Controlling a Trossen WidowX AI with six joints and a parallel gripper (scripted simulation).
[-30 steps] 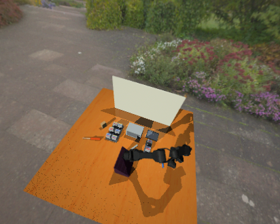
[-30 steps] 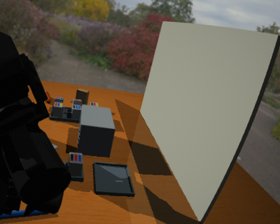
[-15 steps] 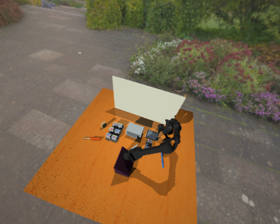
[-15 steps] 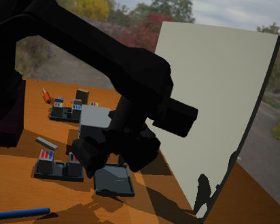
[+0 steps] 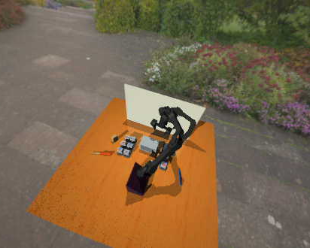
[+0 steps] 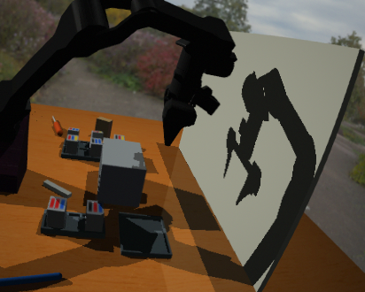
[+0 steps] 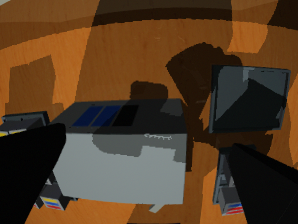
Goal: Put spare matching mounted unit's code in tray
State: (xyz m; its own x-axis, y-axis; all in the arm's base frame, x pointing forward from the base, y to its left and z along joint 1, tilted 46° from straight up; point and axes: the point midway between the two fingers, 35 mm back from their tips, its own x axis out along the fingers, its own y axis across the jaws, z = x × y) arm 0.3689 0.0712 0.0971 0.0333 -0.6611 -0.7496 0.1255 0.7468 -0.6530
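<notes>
My gripper tip is now 16 cm past the grey spare, 21 cm to the right of it and 13 cm above it. From my gripper tip the other things lie so: dark tray 3 cm behind, 14 cm to the right, 17 cm below; white board 16 cm ahead, 6 cm to the left, 5 cm above; grey mounted unit 9 cm behind, 6 cm to the left, 12 cm below.
</notes>
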